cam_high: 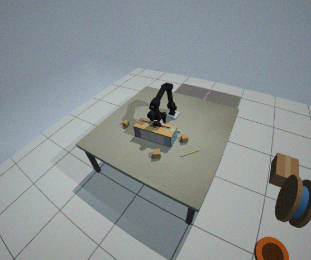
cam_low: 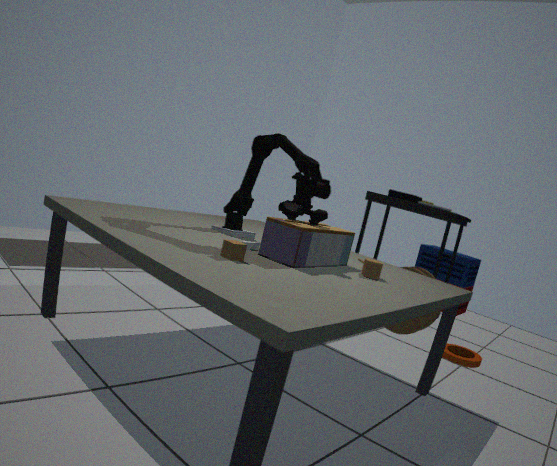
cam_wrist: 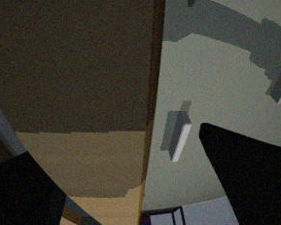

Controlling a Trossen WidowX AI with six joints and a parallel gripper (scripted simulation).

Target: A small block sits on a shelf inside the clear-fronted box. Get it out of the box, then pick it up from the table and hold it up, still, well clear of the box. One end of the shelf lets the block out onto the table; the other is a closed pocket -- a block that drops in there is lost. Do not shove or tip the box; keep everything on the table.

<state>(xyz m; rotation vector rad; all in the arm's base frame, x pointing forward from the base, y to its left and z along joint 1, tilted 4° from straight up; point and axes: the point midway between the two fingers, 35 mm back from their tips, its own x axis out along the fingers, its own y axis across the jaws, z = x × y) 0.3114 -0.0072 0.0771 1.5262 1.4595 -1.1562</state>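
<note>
The small tan block is 5 cm ahead of my gripper tip and 2 cm to the left of it. Round my gripper tip: thin wooden stick (18 cm ahead, 31 cm to the left, 8 cm below); box (3 cm ahead, 5 cm to the right, 2 cm below).
</note>
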